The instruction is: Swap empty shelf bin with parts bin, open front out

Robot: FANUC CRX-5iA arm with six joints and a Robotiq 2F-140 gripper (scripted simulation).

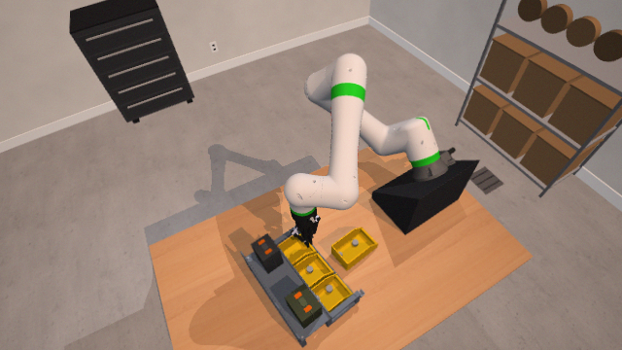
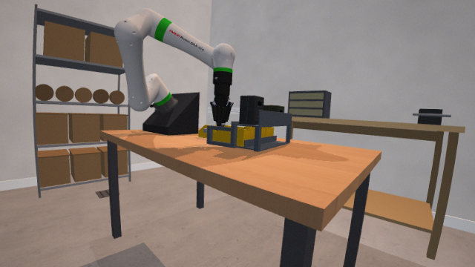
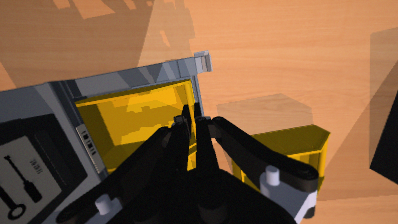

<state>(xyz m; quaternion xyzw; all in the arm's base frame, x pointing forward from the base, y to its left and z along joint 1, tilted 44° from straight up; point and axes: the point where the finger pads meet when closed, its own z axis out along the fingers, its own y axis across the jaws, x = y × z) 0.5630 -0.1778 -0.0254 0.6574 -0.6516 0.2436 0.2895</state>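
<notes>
The grey round part lies 170 mm behind my hand, 100 mm to the left of it and 60 mm below it. Also, from my hand: grey shelf (120 mm to the left, 100 mm ahead).
</notes>
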